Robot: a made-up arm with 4 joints. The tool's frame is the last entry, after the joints. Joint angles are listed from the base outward. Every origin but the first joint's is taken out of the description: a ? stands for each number. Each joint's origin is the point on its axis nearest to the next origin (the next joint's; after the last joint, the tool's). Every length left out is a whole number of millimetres.
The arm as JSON. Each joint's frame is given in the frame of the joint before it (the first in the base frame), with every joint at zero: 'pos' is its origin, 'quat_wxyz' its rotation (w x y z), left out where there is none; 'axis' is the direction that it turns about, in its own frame. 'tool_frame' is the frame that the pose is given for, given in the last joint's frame.
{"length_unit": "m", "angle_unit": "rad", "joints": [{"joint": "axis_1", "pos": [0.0, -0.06, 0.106], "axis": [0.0, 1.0, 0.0]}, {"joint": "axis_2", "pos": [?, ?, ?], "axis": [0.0, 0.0, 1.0]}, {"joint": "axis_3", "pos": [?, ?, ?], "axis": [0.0, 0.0, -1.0]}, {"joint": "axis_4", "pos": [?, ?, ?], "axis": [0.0, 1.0, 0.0]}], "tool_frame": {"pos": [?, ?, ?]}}
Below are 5 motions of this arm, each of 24 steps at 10 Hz.
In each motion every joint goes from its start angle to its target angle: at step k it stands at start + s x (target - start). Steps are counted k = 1, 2, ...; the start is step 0. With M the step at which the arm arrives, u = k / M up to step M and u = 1 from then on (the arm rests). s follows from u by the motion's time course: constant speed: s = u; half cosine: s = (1 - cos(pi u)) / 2; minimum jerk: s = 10 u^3 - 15 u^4 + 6 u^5.
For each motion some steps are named. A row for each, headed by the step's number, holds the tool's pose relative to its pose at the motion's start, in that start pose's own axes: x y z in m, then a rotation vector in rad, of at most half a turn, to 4 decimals.
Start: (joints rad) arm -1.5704 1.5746 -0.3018 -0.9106
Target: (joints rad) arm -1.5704 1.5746 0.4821 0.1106
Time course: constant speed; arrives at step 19
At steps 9, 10, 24:
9: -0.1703 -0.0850 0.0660 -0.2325 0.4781 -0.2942
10: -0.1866 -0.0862 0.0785 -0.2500 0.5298 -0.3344
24: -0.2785 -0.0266 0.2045 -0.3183 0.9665 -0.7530

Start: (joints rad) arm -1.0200 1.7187 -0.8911 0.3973
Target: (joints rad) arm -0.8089 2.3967 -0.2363 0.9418
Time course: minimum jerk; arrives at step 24
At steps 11, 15, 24:
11: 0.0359 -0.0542 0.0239 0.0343 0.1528 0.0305
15: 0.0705 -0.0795 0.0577 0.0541 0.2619 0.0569
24: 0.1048 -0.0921 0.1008 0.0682 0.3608 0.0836

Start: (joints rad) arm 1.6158 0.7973 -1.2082 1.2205
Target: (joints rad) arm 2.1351 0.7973 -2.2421 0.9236
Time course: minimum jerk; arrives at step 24
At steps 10, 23, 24:
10: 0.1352 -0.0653 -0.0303 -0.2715 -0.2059 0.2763
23: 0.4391 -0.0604 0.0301 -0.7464 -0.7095 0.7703
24: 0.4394 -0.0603 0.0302 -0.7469 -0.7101 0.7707

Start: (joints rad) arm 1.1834 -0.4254 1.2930 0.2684
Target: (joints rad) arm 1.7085 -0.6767 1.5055 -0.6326
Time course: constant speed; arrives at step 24
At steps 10, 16, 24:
10: 0.1606 -0.1525 0.0232 -0.1979 -0.4258 -0.2106
16: 0.2340 -0.2630 0.0948 -0.3522 -0.6947 -0.3012
24: 0.2848 -0.3994 0.2558 -0.5939 -1.0618 -0.3740

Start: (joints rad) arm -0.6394 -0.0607 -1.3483 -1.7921
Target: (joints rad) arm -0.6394 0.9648 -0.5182 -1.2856
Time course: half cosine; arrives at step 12
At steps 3, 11, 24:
3: -0.0335 -0.0397 -0.0139 0.0281 0.0742 -0.0052
11: -0.2369 -0.1687 -0.1703 0.1940 0.4963 0.0054
24: -0.2410 -0.1691 -0.1742 0.1974 0.5049 0.0063

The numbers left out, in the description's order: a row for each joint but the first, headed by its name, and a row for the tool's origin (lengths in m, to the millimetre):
axis_2: 0.112 0.0 -0.037
axis_3: 0.036 -0.39 0.0
axis_4: 0.114 0.07 0.0
tool: -0.062 0.0 -0.395

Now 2 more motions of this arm.
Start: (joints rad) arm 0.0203 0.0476 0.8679 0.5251
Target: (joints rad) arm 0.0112 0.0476 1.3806 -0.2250
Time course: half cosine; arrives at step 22
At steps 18, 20, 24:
18: 0.2832 -0.0586 0.0637 0.0935 -0.6816 -0.4724
20: 0.2966 -0.0711 0.0723 0.0886 -0.7234 -0.5061
24: 0.3010 -0.0756 0.0753 0.0867 -0.7376 -0.5177

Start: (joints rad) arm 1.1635 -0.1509 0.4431 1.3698
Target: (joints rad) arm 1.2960 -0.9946 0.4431 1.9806
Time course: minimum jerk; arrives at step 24
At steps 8, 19, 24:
8: -0.0628 0.0191 -0.0329 0.1732 0.1495 -0.0416
19: -0.2538 0.1136 -0.0591 0.8076 0.6104 -0.0399
24: -0.2681 0.1212 -0.0567 0.8658 0.6448 -0.0281

